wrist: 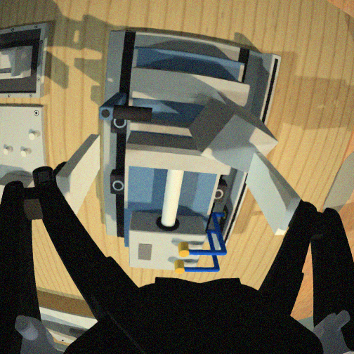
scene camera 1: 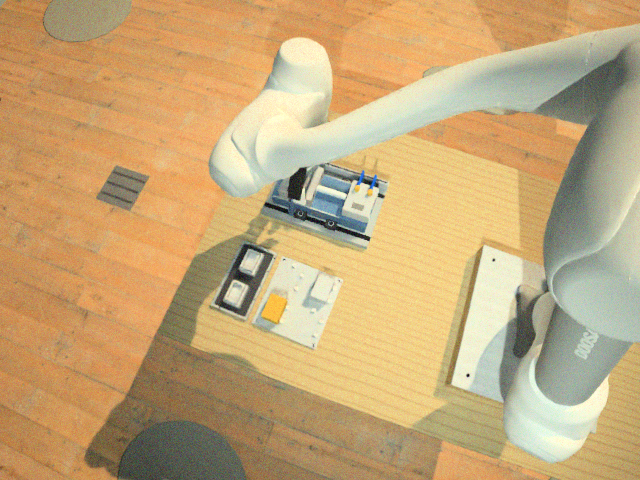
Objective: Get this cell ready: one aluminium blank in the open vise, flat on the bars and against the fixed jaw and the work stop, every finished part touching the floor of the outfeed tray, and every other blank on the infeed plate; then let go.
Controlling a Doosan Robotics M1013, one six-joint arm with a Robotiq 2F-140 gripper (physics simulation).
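Frame: origin at the arm's base, x ahead, y left, z up, level; millimetres.
Seen in the pictures: gripper, between the fingertips: [scene camera 1: 309,179].
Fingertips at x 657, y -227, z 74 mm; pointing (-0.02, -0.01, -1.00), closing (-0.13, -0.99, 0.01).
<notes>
Offsets run from my fingertips to a thing's middle. "*": to the spot under its first point.
The blue-grey vise @(dx -43, dy -4, dz -67 mm) [scene camera 1: 326,205] [wrist: 175,156] stands with its jaws apart. A grey aluminium block [wrist: 233,131] sits askew and tilted at the vise's right side in the wrist view, partly over the jaw; its underside is hidden. The fixed jaw [wrist: 187,84] and the work stop's dark rod [wrist: 132,113] show. My gripper [scene camera 1: 297,184] [wrist: 177,159] is open and empty over the vise, its right pad close to the block; contact is unclear. Two finished parts @(* dx +103, dy +215, dz -90 mm) [scene camera 1: 251,261] @(* dx +118, dy +301, dz -90 mm) [scene camera 1: 236,292] lie in the outfeed tray [scene camera 1: 242,277]. A pale blank @(dx -89, dy +247, dz -91 mm) [scene camera 1: 323,287] rests on the infeed plate @(dx -35, dy +284, dz -113 mm) [scene camera 1: 297,329] [wrist: 20,125].
A yellow-orange block @(dx +15, dy +321, dz -91 mm) [scene camera 1: 274,308] is also on the infeed plate, among small white pins. Blue handles with yellow ends [wrist: 215,252] rise from the vise's near end. The arm's pale mounting plate [scene camera 1: 483,320] is at the right. A floor grate [scene camera 1: 123,187] lies left of the table.
</notes>
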